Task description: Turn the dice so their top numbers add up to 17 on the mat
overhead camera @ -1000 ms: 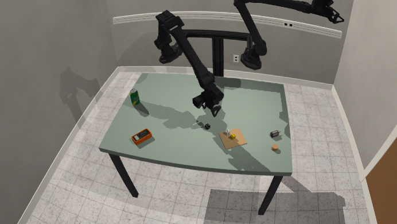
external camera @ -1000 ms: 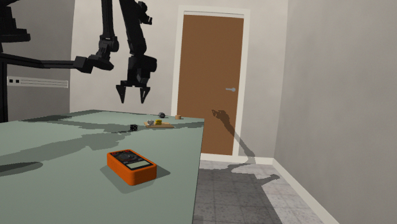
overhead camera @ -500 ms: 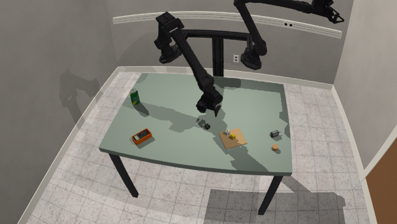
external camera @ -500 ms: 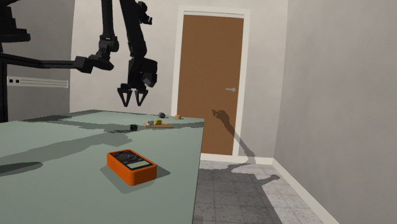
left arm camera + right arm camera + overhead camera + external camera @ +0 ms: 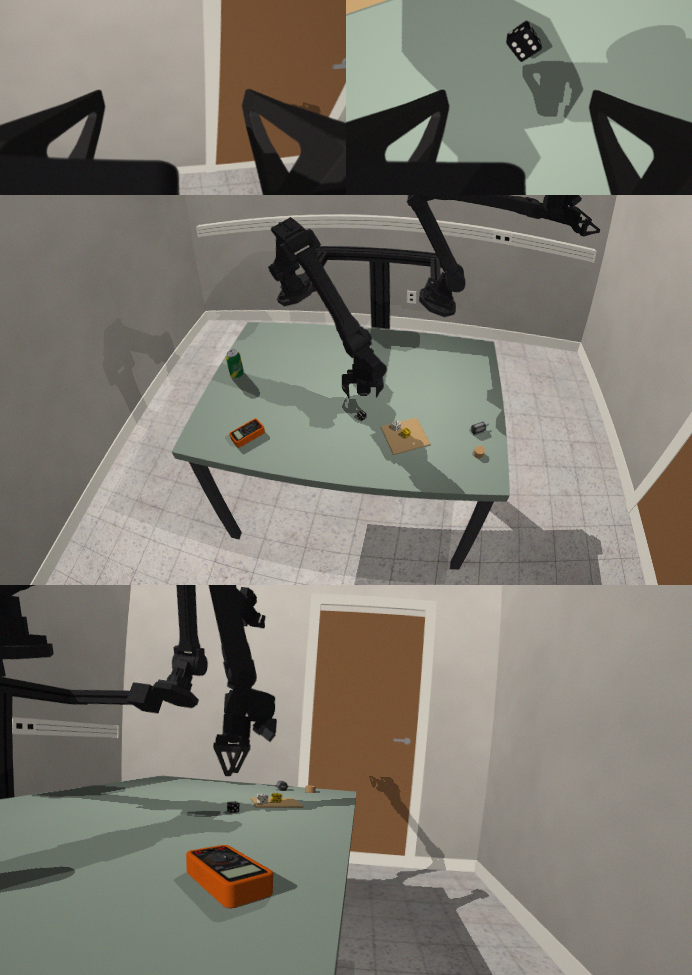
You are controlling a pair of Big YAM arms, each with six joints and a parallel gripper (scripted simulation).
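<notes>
Now: the black die 10 mm ahead of my right hand and 90 mm below it. Round my right hand: yellow die: 80 mm ahead, 170 mm to the left, 90 mm below; then tan mat: 80 mm ahead, 160 mm to the left, 100 mm below; then white die: 50 mm ahead, 130 mm to the left, 90 mm below.
</notes>
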